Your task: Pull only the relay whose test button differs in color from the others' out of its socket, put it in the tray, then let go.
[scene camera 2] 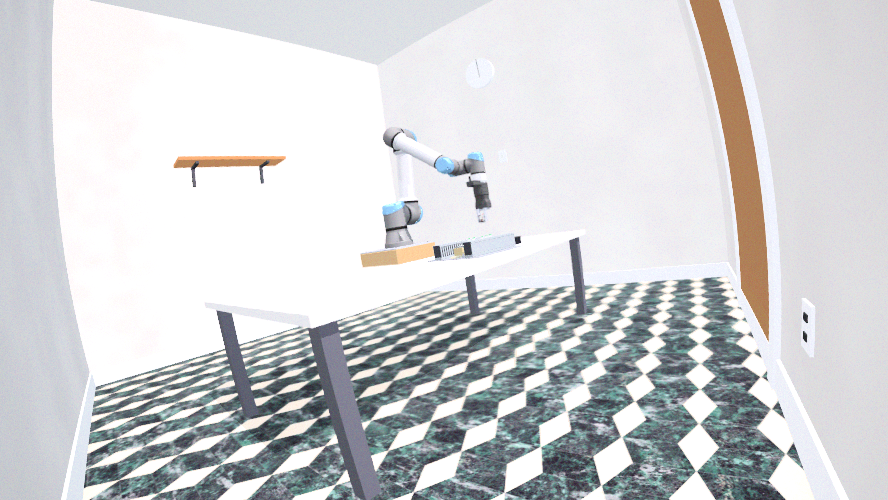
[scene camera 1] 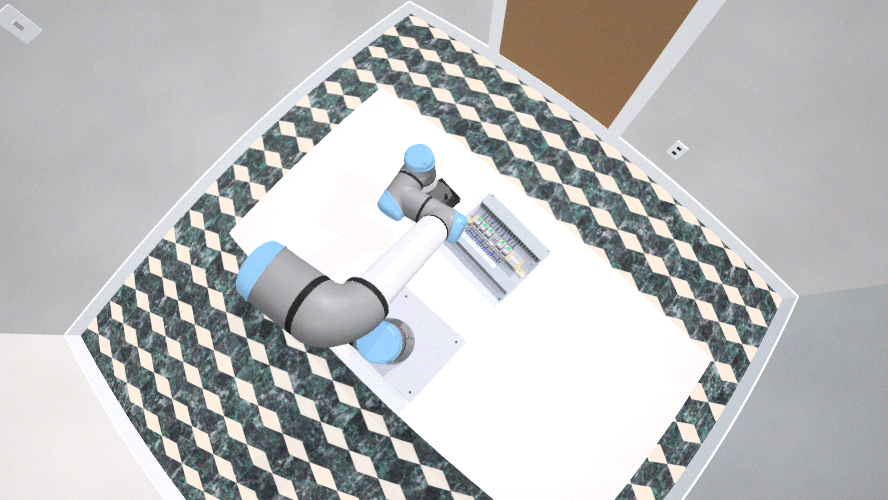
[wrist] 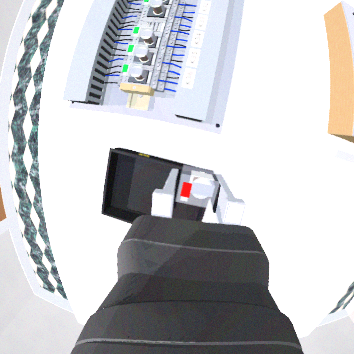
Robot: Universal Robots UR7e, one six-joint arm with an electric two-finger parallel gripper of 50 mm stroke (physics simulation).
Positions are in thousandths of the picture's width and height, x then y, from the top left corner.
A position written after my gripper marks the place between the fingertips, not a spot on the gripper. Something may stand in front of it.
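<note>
Visible to me: a relay (wrist: 558, 527), together with my gripper (wrist: 549, 516).
</note>
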